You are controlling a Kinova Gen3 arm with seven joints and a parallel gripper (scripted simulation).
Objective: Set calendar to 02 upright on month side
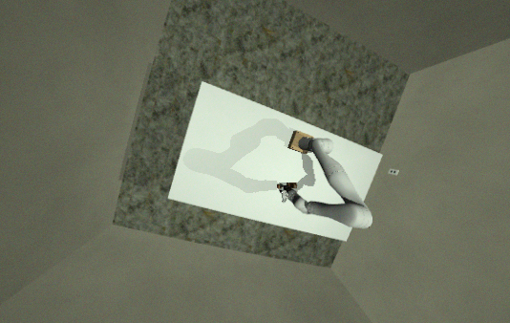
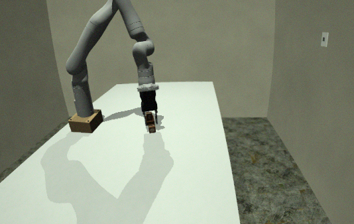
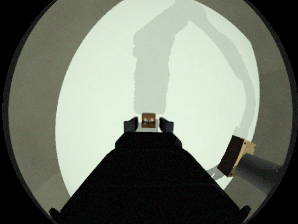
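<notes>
Now: the brown calendar cube 40 mm below my hand. Round my hand: brown tray 100 mm to the left, 50 mm below, 30 mm behind.
</notes>
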